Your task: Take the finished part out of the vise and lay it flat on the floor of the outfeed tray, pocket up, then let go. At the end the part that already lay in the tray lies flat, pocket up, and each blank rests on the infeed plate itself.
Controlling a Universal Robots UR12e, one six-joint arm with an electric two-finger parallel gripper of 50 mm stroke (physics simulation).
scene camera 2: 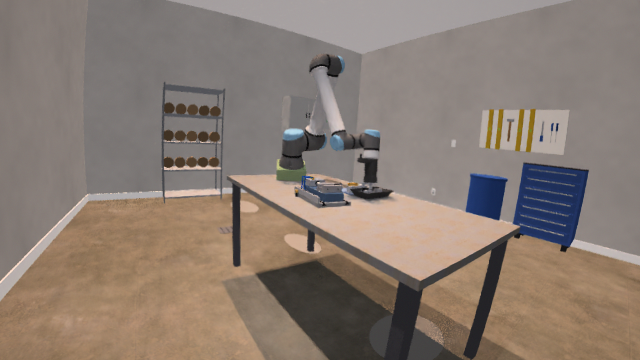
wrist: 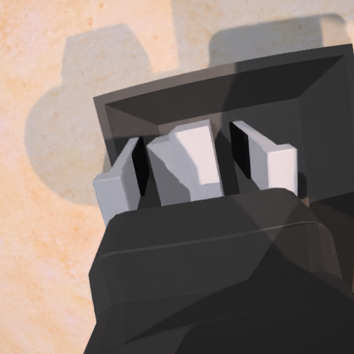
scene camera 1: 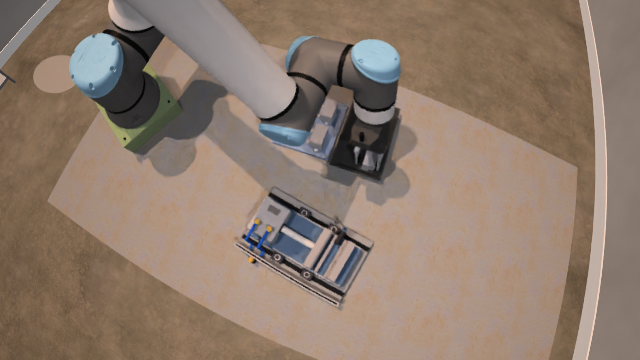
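Where they show: gripper, fingertip midpoint: [scene camera 1: 367, 164]; arm's base, origin of the base link: [scene camera 2: 291, 164] [scene camera 1: 133, 100].
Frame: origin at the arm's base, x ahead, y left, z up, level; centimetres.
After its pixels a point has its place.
My gripper [scene camera 1: 368, 159] {x 74.5, y -2.8, z -8.0 cm} [scene camera 2: 369, 188] {x 74.5, y -2.8, z -8.0 cm} [wrist: 188, 147] is low in the black outfeed tray [scene camera 1: 342, 156] {x 67.3, y -1.5, z -9.5 cm} [scene camera 2: 382, 194] {x 78.9, y 7.6, z -8.7 cm} [wrist: 165, 82], its fingers open, with a gap on each side of a light grey part [wrist: 202, 155]. The part stands between the fingers, turned slightly against them; its top edge is stepped. Its underside and pocket are hidden, so I cannot tell if it lies flat. No second part can be made out in the tray. The vise [scene camera 1: 300, 239] {x 62.3, y -27.2, z -2.4 cm} [scene camera 2: 325, 193] {x 73.5, y -35.3, z -4.9 cm} shows no part between its jaws. Two grey blanks [scene camera 1: 327, 111] {x 60.4, y 10.0, z -6.6 cm} [scene camera 1: 318, 136] {x 59.8, y 1.6, z -6.6 cm} are on the blue infeed plate [scene camera 1: 333, 131] {x 63.2, y 5.9, z -10.2 cm}.
The infeed plate stands right beside the tray, and my forearm and wrist hang over its far side. The vise, with blue-handled fittings [scene camera 1: 257, 240] {x 50.9, y -29.3, z -9.0 cm}, is in front of the tray on the table [scene camera 1: 465, 225] {x 106.2, y -13.1, z -11.0 cm} [scene camera 2: 400, 235] {x 118.8, y -41.8, z -11.0 cm}. The green robot base [scene camera 1: 142, 130] {x 6.9, y -8.3, z -3.1 cm} [scene camera 2: 291, 173] {x 8.2, y -5.7, z -5.3 cm} is at the table's far end.
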